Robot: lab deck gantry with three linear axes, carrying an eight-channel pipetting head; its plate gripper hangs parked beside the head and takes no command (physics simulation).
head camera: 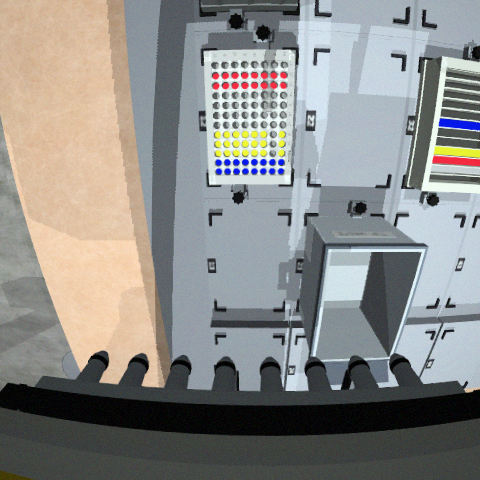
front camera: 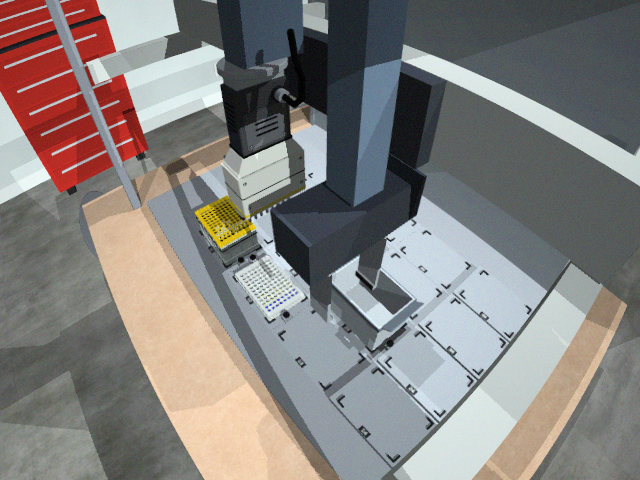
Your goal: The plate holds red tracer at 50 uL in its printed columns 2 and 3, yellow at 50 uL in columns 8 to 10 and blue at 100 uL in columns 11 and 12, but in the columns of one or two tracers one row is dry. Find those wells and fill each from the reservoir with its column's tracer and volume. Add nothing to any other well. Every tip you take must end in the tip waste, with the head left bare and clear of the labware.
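Observation:
The white plate has red in two columns and blue in two, with colour in every row. In its three yellow columns, the row second from the right in the head view is grey. The head hangs beside the yellow tip rack; its nozzles are bare. The reservoir shows a blue trough, a yellow trough and a red trough; the gantry hides it in the front view. The parked gripper has its fingers apart and empty.
The open grey tip waste stands diagonally beside the plate, with its high walls near the parked gripper in the front view. Black knobs stand beside the labware. A wooden border runs along the deck.

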